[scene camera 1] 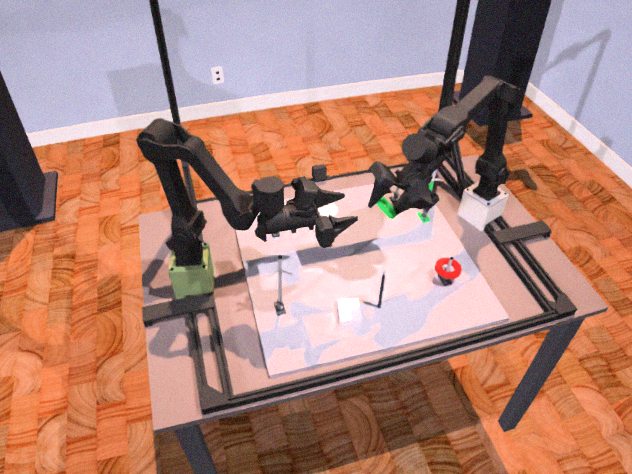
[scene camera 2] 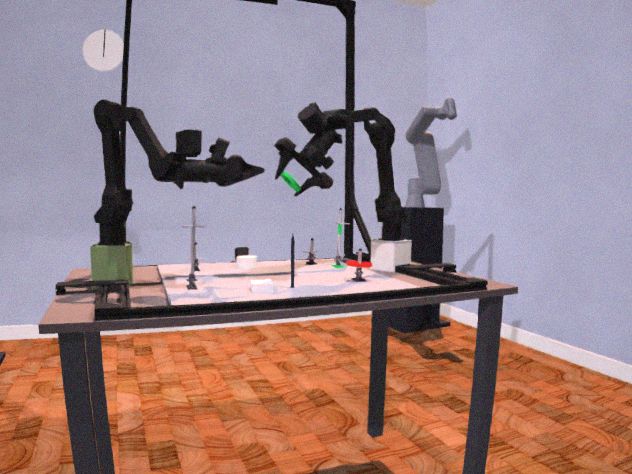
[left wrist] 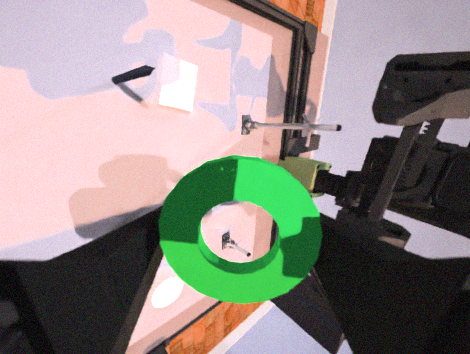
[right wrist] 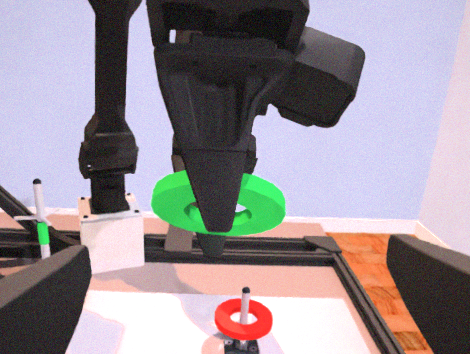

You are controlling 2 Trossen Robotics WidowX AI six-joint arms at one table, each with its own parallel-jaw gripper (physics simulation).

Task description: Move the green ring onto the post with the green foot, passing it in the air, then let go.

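Pixels of known places: left gripper, fingertip midpoint: (scene camera 1: 379, 212) (scene camera 2: 285, 187) (left wrist: 236, 212) (right wrist: 215, 247); right gripper, fingertip midpoint: (scene camera 1: 351, 206) (scene camera 2: 259, 172) (left wrist: 361, 193) (right wrist: 241, 254); left arm's base, link origin: (scene camera 1: 486, 192) (scene camera 2: 391, 239) (right wrist: 108, 205); right arm's base, link origin: (scene camera 1: 189, 256) (scene camera 2: 111, 244) (left wrist: 320, 181).
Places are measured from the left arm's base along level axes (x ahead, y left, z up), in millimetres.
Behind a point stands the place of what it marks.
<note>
The green ring (scene camera 1: 386, 207) @(z 202, x 477, y 29 mm) (scene camera 2: 290, 181) @(z 185, x 476, y 32 mm) (left wrist: 240, 290) @(z 192, x 448, y -12 mm) (right wrist: 267, 202) @(z 197, x 485, y 27 mm) is tilted in the air, high above the table, between the fingers of my left gripper (scene camera 1: 384, 209) @(z 169, x 472, y 6 mm) (scene camera 2: 286, 185) @(z 169, x 472, y 6 mm) (left wrist: 236, 212) @(z 169, x 472, y 6 mm), on the white-based arm. That gripper is shut on it and points down at a slant. The post with the green foot (scene camera 1: 424, 217) @(z -80, x 167, y -89 mm) (scene camera 2: 339, 239) @(z 3, x 158, y -93 mm) (right wrist: 43, 233) @(z 37, x 159, y -96 mm) stands upright near the white base, has a green band and thin cross pins, and has no ring on it. My right gripper (scene camera 1: 349, 207) @(z 209, x 544, y -15 mm) (scene camera 2: 262, 169) @(z 209, x 544, y -15 mm) (right wrist: 241, 254) @(z 209, x 544, y -15 mm), on the green-based arm, is open and empty, level and apart from the ring.
A red ring (scene camera 1: 440, 273) @(z -38, x 333, y 125 mm) (scene camera 2: 359, 264) @(z -38, x 324, y 146 mm) (right wrist: 223, 327) @(z -37, x 310, y 90 mm) is around a short post. A tall grey post (scene camera 1: 279, 285) @(z 17, x 723, y -58 mm) (scene camera 2: 192, 244) @(z 25, x 723, y -57 mm) (left wrist: 280, 125) @(z 13, x 716, y -59 mm), a black rod (scene camera 1: 381, 289) @(z -12, x 514, y 85 mm) (scene camera 2: 292, 260) @(z -17, x 513, y 85 mm) (left wrist: 132, 74) @(z 3, x 506, y 83 mm) and a white block (scene camera 1: 349, 310) @(z -68, x 590, y 56 mm) (scene camera 2: 261, 285) @(z -71, x 609, y 82 mm) (left wrist: 177, 85) @(z -68, x 585, y 53 mm) stand toward the front.
</note>
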